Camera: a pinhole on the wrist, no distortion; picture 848 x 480 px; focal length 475.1 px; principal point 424.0 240.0 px. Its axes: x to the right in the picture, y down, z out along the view. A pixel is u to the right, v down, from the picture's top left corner.
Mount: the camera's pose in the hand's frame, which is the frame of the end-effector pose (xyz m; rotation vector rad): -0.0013 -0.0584 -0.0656 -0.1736 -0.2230 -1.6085
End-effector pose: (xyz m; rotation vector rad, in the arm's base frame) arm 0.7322 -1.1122 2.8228 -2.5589 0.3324 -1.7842
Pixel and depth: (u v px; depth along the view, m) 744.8 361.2 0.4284
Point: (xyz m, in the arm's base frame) 1.1940 -0.9454 2.7787
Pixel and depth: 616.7 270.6 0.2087
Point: 0.8948 -1.0442 2.7805
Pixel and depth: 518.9 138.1 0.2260
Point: 0.8715 -1.0783 2.7174
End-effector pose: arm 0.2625 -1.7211 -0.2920 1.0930 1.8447 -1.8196
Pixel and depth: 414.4 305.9 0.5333
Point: 0.1562 -2.1419 -0.4503
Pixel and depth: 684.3 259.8 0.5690
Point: -0.0435 -2.2356 -0.2071
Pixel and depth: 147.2 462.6 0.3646
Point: 0.2470 -1.9267 -0.6051
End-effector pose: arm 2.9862 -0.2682 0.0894 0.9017 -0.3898 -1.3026
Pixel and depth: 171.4 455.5 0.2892
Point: 2.9955 -0.4535 0.2893
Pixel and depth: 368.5 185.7 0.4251
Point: 2.8005 -0.3298 0.3805
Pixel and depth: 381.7 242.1 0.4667
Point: 2.7825 -0.3913 0.3967
